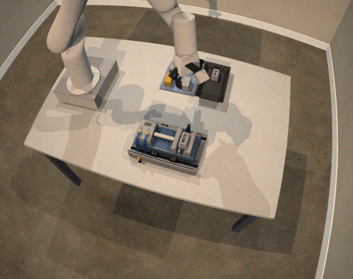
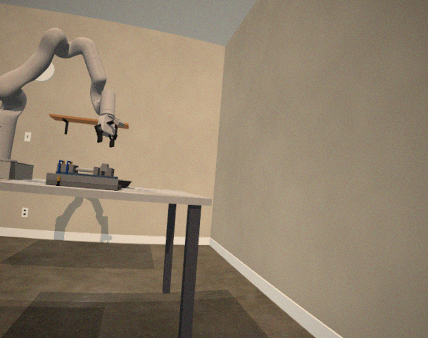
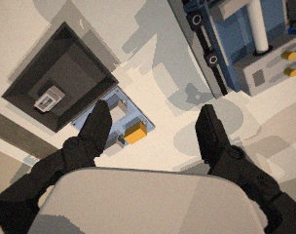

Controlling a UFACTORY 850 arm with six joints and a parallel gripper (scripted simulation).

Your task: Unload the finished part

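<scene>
The vise lies 20 cm below my hand, 19 cm to the right of it and 2 cm behind it. Round my hand: brass block 21 cm below, 15 cm behind, 13 cm to the left; then blue fixture plate 24 cm below, 18 cm to the left, 10 cm behind.
</scene>
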